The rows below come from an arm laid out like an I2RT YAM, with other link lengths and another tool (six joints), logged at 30 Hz.
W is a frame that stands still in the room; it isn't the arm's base.
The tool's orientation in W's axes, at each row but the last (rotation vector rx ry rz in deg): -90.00 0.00 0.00; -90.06 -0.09 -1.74; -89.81 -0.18 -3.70; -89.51 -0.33 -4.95; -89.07 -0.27 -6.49; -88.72 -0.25 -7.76; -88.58 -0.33 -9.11
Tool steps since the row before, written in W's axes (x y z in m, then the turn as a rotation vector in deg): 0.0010 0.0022 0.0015 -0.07 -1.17 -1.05; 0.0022 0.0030 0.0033 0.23 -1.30 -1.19; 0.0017 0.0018 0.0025 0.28 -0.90 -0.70; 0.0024 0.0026 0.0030 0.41 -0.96 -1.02; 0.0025 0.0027 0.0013 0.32 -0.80 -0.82; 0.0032 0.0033 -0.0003 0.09 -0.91 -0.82; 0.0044 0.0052 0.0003 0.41 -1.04 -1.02
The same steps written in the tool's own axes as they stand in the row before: 0.0010 -0.0015 0.0022 -0.07 1.05 -1.17; 0.0022 -0.0033 0.0030 0.23 1.20 -1.29; 0.0017 -0.0024 0.0019 0.28 0.71 -0.89; 0.0024 -0.0028 0.0027 0.40 1.04 -0.95; 0.0024 -0.0011 0.0029 0.31 0.83 -0.79; 0.0029 0.0006 0.0035 0.09 0.81 -0.92; 0.0039 0.0003 0.0056 0.40 1.04 -1.02
